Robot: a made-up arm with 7 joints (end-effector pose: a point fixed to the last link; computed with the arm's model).
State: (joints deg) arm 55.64 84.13 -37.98 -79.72 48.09 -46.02 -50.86
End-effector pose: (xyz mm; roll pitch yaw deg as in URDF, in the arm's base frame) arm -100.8 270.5 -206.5 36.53 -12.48 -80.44
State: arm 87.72 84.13 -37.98 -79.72 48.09 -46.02 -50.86
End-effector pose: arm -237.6 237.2 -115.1 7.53 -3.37 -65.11
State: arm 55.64 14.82 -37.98 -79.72 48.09 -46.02 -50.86
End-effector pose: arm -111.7 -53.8 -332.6 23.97 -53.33 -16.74
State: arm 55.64 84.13 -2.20 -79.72 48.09 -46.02 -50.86
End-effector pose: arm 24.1 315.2 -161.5 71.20 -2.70 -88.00
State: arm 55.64 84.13 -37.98 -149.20 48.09 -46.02 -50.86
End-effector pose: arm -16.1 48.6 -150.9 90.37 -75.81 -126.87
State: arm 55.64 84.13 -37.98 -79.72 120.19 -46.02 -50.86
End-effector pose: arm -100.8 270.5 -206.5 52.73 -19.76 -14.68
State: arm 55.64 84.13 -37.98 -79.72 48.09 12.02 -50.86
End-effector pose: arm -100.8 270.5 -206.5 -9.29 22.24 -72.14
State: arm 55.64 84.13 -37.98 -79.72 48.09 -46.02 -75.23
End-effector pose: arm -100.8 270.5 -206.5 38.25 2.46 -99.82
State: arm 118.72 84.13 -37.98 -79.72 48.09 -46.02 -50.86
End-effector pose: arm -301.2 186.1 25.3 -17.80 11.16 -56.04
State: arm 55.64 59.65 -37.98 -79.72 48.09 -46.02 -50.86
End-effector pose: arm -145.4 170.0 -275.6 38.76 -27.72 -62.11
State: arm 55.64 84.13 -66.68 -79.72 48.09 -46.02 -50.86
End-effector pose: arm -202.6 228.9 -180.4 7.21 -15.96 -70.85
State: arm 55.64 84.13 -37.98 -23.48 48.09 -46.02 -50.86
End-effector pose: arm -150.1 391.4 -52.7 24.04 42.57 -83.11
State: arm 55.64 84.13 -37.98 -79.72 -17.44 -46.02 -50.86
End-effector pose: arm -100.8 270.5 -206.5 23.51 -22.22 -140.34
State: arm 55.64 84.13 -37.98 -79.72 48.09 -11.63 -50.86
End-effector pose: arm -100.8 270.5 -206.5 9.16 7.38 -72.12
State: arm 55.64 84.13 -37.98 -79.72 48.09 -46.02 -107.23
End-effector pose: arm -100.8 270.5 -206.5 32.60 21.36 -126.36
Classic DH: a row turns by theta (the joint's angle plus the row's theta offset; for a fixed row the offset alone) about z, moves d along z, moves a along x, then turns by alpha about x. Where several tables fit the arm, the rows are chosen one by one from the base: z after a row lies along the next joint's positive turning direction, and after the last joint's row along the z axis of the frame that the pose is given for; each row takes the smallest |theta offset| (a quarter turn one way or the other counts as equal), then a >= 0, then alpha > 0; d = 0 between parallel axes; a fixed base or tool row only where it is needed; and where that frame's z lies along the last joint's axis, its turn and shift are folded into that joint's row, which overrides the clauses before.
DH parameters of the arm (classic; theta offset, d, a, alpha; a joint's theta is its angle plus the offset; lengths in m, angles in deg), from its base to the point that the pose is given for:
base (fixed): 0 0 0 -70
joint 1: 90 0 0 90
joint 2: 70 0 0 -90
joint 3: -90 -0.2088 0.0235 -90
joint 4: 0 0 -0.0257 90
joint 5: 0 -0.2125 0 -90
joint 6: 0 0 0 90
joint 7: 0 0 0 0

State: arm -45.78 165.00 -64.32 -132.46 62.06 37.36 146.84
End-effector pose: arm 83.4 169.4 102.4 -60.45 -29.97 132.57
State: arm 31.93 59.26 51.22 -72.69 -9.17 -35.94 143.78
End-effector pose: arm 51.9 360.5 -55.8 -110.36 -24.42 112.97
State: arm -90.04 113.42 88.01 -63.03 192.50 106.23 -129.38
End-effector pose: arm -220.3 294.1 114.3 -45.21 42.22 25.26
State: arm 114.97 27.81 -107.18 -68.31 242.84 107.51 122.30
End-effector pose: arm -278.0 -216.2 132.4 6.64 -6.87 13.22
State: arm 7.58 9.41 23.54 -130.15 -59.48 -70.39 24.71
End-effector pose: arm 170.2 102.8 -99.1 114.33 6.77 -153.16
